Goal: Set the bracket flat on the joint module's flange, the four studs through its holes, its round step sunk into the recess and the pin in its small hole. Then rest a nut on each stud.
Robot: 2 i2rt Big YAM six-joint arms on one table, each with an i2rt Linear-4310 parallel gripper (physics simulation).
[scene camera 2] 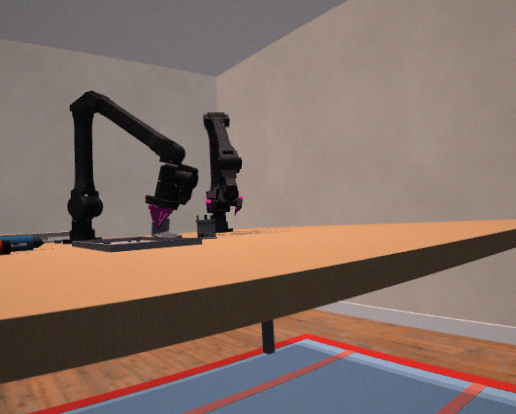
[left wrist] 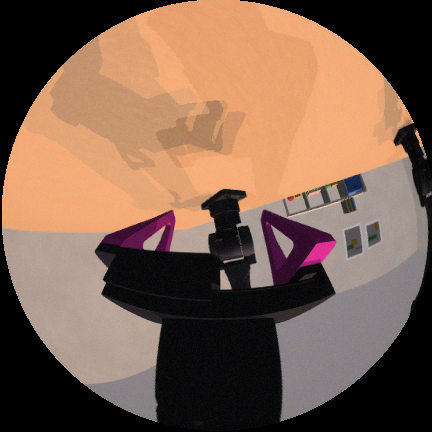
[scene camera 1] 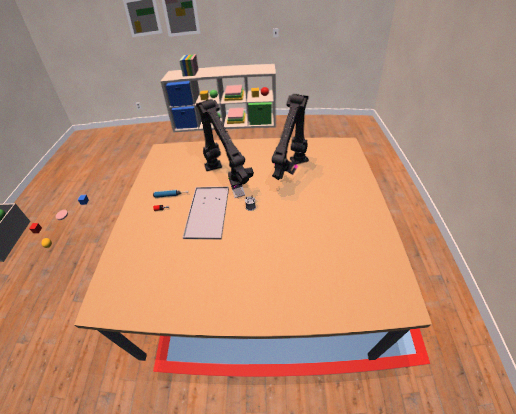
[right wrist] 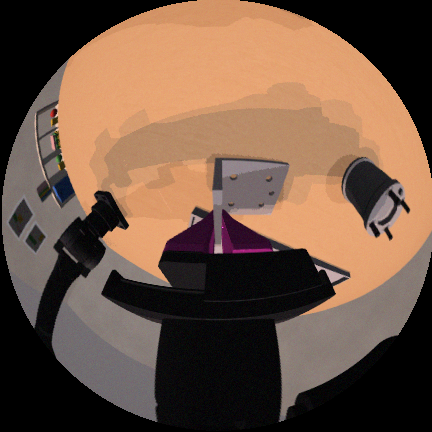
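Observation:
The grey L-shaped bracket has several holes in its flat plate, and its thin upright wall stands between my right gripper's fingers. My right gripper is shut on that wall, low over the table beside the tray's far corner. The bracket also shows in scene camera 1 and in scene camera 2. The dark round joint module stands upright on the table just right of the bracket, its studs pointing up. My left gripper hangs open and empty above the table, farther right.
A flat grey tray lies left of the module, with small nuts near its far end. A blue screwdriver and a small red tool lie left of the tray. A shelf stands behind the table.

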